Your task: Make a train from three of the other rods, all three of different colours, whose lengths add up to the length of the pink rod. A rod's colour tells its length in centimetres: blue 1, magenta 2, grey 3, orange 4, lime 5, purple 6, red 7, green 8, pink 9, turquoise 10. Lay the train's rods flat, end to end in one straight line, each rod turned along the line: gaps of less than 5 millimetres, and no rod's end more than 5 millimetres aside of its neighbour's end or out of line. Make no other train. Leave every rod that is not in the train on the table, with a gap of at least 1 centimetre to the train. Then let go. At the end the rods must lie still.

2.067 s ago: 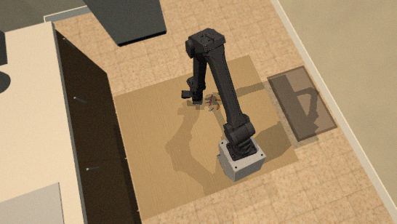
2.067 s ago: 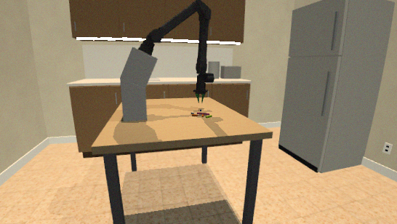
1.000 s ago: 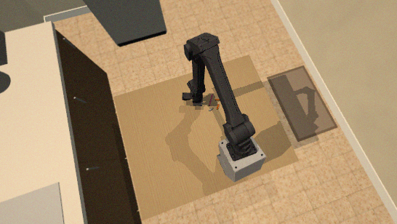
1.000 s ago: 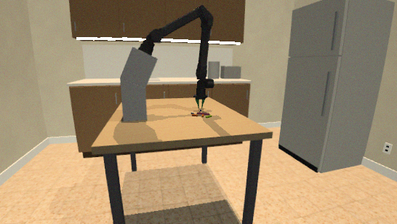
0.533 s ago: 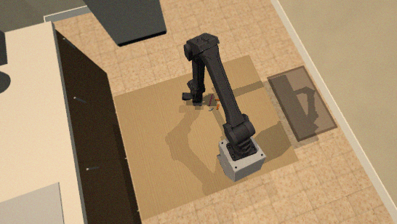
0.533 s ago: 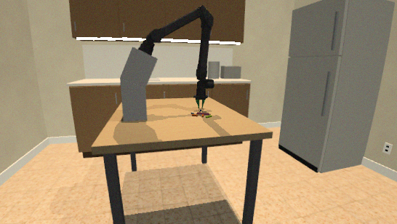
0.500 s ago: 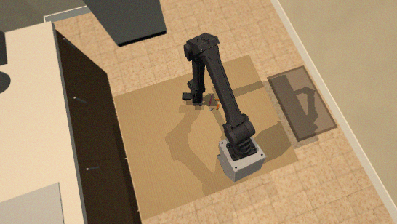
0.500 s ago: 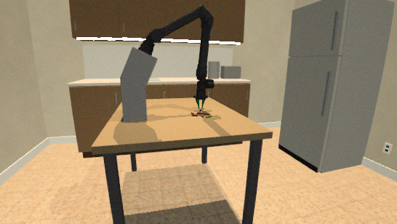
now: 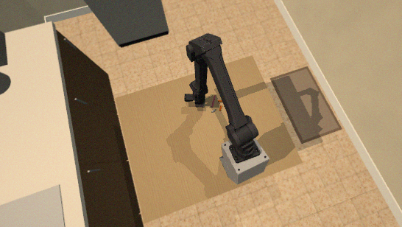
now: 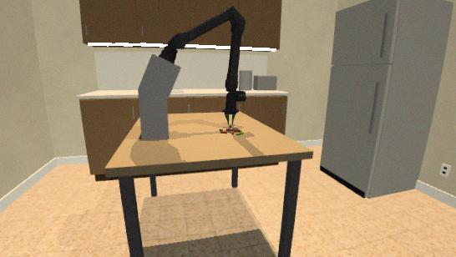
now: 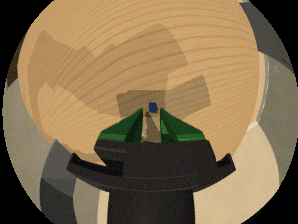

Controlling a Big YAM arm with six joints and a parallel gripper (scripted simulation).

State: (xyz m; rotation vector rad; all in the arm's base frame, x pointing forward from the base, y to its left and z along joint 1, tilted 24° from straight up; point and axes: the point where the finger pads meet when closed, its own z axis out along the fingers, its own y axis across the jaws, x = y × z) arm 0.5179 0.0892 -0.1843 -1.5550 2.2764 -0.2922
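Now: the blue rod 2 cm below my hand. Also, from my hand: lime rod: 19 cm to the right, 2 cm below, 1 cm ahead; then grey rod: 8 cm to the right, 8 cm behind, 2 cm below; then pink rod: 10 cm to the right, 2 cm below, 1 cm behind.
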